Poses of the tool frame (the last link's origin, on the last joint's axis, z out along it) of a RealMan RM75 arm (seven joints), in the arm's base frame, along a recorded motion.
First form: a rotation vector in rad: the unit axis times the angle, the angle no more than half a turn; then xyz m.
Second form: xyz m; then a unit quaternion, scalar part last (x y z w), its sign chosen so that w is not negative. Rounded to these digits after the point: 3 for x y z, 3 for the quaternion.
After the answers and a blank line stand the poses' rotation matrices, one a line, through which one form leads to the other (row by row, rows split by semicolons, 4 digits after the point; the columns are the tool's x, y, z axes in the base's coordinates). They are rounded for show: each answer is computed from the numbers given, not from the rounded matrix.
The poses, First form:
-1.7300, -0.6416, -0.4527, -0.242, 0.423, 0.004
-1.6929, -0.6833, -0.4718, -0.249, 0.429, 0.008
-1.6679, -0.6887, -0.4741, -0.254, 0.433, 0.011
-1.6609, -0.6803, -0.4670, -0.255, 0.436, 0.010
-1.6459, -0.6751, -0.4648, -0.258, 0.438, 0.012
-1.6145, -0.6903, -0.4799, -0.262, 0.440, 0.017
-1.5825, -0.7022, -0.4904, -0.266, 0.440, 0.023
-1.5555, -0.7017, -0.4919, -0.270, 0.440, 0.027
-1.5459, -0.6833, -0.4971, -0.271, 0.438, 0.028
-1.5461, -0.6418, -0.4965, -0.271, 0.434, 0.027
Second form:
-0.242, 0.423, 0.004, -0.741, -0.275, -0.194, 0.582
-0.249, 0.429, 0.008, -0.727, -0.293, -0.202, 0.588
-0.254, 0.433, 0.011, -0.718, -0.297, -0.204, 0.596
-0.255, 0.436, 0.010, -0.716, -0.293, -0.201, 0.600
-0.258, 0.438, 0.012, -0.712, -0.292, -0.201, 0.606
-0.262, 0.440, 0.017, -0.700, -0.299, -0.208, 0.614
-0.266, 0.440, 0.023, -0.689, -0.306, -0.213, 0.622
-0.270, 0.440, 0.027, -0.679, -0.307, -0.215, 0.631
-0.271, 0.438, 0.028, -0.677, -0.299, -0.218, 0.636
-0.271, 0.434, 0.027, -0.679, -0.282, -0.218, 0.642

0.7740 0.6324 -0.0325; 0.1814 -0.1723 0.9682; 0.6067 -0.7553 -0.2480
0.7460 0.6640 -0.0504; 0.1882 -0.1376 0.9724; 0.6388 -0.7350 -0.2276
0.7408 0.6690 -0.0600; 0.1828 -0.1148 0.9764; 0.6464 -0.7343 -0.2073
0.7466 0.6622 -0.0635; 0.1788 -0.1078 0.9780; 0.6408 -0.7415 -0.1988
0.7487 0.6594 -0.0679; 0.1719 -0.0942 0.9806; 0.6402 -0.7458 -0.1839
0.7340 0.6749 -0.0759; 0.1639 -0.0676 0.9842; 0.6591 -0.7348 -0.1602
0.7221 0.6864 -0.0861; 0.1555 -0.0398 0.9870; 0.6741 -0.7261 -0.1355
0.7197 0.6877 -0.0948; 0.1454 -0.0158 0.9892; 0.6789 -0.7258 -0.1114
0.7263 0.6820 -0.0862; 0.1279 -0.0108 0.9917; 0.6754 -0.7313 -0.0951
0.7464 0.6622 -0.0662; 0.1022 -0.0157 0.9946; 0.6576 -0.7491 -0.0794

